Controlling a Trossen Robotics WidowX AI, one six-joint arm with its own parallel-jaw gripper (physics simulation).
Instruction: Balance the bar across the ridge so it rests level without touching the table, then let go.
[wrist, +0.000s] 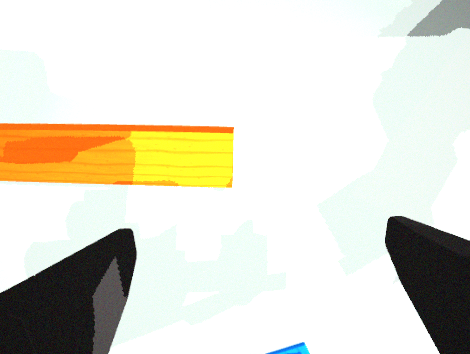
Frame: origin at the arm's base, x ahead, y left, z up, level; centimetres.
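Where they show: gripper, fingertip midpoint: (261, 236).
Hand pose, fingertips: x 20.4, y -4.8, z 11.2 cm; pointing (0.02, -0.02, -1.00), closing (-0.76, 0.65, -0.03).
After its pixels a point has its place.
The bar (180, 159) {x 23.8, y -7.2, z 1.6 cm} is yellow and orange with wood-like grain. In the wrist view it runs in from the left edge, lies nearly straight across the view, and ends left of the middle. Its other end is outside the view. My gripper (261, 236) {x 20.4, y -4.8, z 11.2 cm} is open with nothing between its fingers. The fingertips show below the bar in the view, one on each side of the bar's visible end, apart from it. I cannot identify the ridge here, and what bears the bar does not show.
The corner of a blue object (294, 348) {x 29.1, y 10.0, z 0.4 cm} shows at the bottom edge, between the fingers; I cannot tell what it is. The white table (300, 100) {x 16.5, y -4.7, z 0.0 cm} has pale grey-green patches. A darker grey patch shows at the top right corner.
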